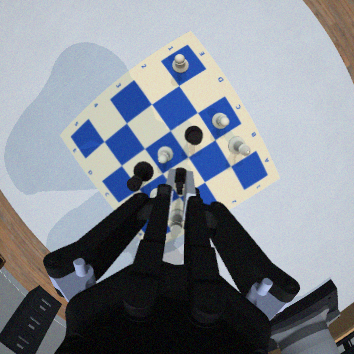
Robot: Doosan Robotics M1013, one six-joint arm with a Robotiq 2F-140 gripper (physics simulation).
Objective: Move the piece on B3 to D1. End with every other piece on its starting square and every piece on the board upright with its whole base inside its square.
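Places are measured from the arm's base along level axes (x back, y right, z up), in metres.
Where they show: gripper, between the fingertips: (179, 179); arm's base, origin of its link: (299, 327).
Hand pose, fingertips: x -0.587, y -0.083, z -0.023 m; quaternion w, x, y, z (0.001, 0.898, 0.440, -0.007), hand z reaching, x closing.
Observation:
Each offset is from my fingertips to the top centre of the thing. "spot": to the spot under its first point.
My gripper (179, 179) is shut on a black piece {dx -0.002, dy +0.002, dz +0.033 m} (180, 174) over the B3 area. The piece's dark top shows between the pale fingertips; its base and most of square B3 are hidden, so I cannot tell whether it touches the board. The chessboard {spot: dx -0.141, dy +0.094, dz -0.007 m} (186, 40) is blue and cream. Square D1 {spot: dx -0.077, dy +0.076, dz -0.007 m} (202, 91) is cream and bare, between a white piece {dx -0.117, dy +0.071, dz +0.025 m} (180, 63) on E1 and a white piece {dx -0.038, dy +0.077, dz +0.025 m} (220, 120) on C1.
A black piece {dx -0.038, dy +0.042, dz +0.027 m} (193, 135) stands on C2, a white piece {dx -0.036, dy +0.001, dz +0.025 m} (164, 154) on C3, a black piece {dx -0.031, dy -0.035, dz +0.046 m} (143, 171) on C4 and a white piece {dx -0.002, dy +0.081, dz +0.037 m} (239, 145) on B1. Another white piece {dx +0.044, dy -0.030, dz +0.027 m} (176, 217) shows between the fingers, partly hidden. The fingers cover the near squares.

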